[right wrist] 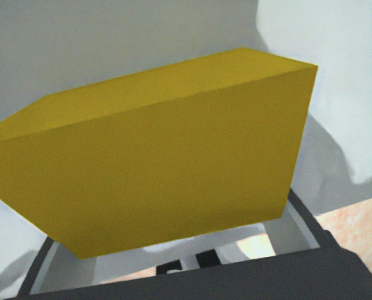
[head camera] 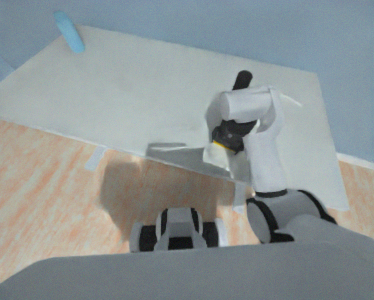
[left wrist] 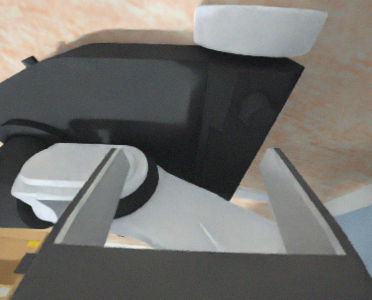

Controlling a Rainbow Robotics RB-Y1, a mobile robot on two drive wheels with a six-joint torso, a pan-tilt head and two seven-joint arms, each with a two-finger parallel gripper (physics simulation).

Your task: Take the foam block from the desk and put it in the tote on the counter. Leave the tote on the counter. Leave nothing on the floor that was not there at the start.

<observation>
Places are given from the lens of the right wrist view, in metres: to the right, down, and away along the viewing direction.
yellow foam block (right wrist: 208, 144): 0.01, 0.00, 0.05
white desk (right wrist: 53, 53): -0.05, -0.04, 0.07
The marked spots on the white desk and the yellow foam block are 0.07 m apart.
</observation>
